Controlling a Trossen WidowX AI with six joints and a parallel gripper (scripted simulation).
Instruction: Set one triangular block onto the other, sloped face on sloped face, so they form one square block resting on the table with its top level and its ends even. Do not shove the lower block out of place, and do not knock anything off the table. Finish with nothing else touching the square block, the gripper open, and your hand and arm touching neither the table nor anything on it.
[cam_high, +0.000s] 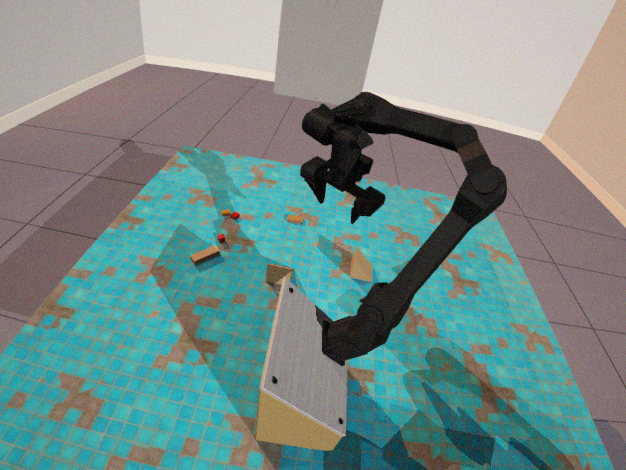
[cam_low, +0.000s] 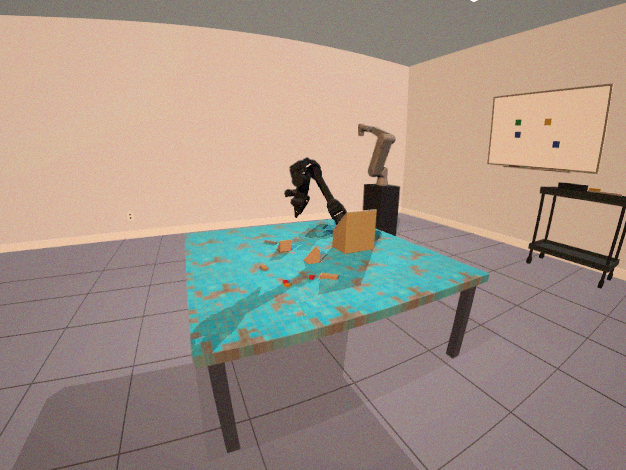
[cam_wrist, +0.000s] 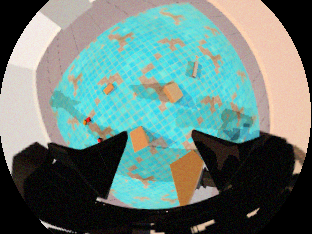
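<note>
The thin grey stick lies 6 cm ahead of my gripper tip, 26 cm to the right of it and 20 cm below it. Also, from my gripper tip: orange piece (20 cm ahead, 31 cm to the left, 20 cm below).
</note>
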